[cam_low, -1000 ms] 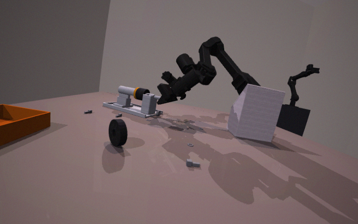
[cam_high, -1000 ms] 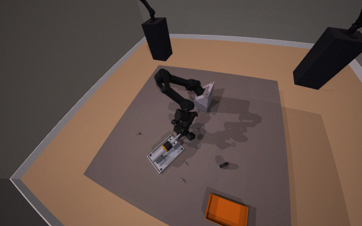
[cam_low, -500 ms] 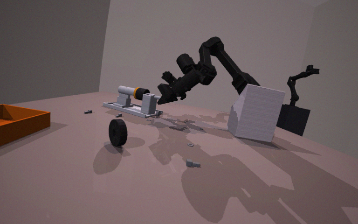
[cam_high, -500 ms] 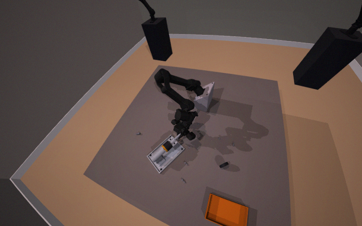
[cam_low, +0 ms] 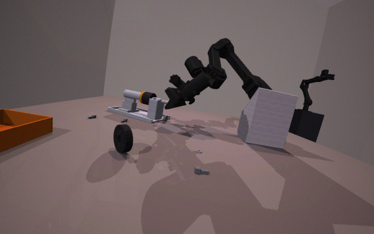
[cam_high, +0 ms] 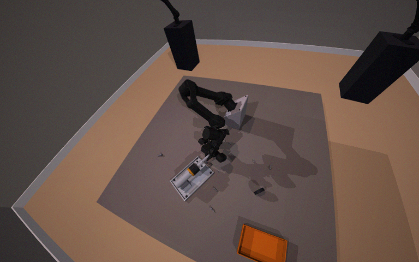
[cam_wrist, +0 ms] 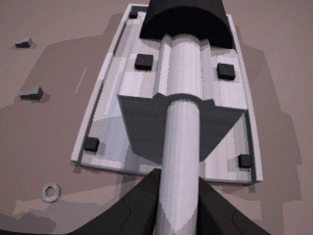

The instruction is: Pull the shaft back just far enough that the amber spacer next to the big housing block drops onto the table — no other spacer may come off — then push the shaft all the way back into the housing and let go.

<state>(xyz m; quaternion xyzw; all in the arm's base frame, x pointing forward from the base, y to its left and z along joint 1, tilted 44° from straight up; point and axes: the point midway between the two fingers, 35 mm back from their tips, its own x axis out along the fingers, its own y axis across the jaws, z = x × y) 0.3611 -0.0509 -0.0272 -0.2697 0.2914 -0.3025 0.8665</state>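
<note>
Now: the thin grey shaft 6 cm ahead of my gripper tip, 2 cm to the right of it and 2 cm above it. Round my gripper tip: orange tray: 41 cm to the left, 27 cm ahead, 5 cm below; then amber spacer: 10 cm ahead, 4 cm to the right, 2 cm above.
</note>
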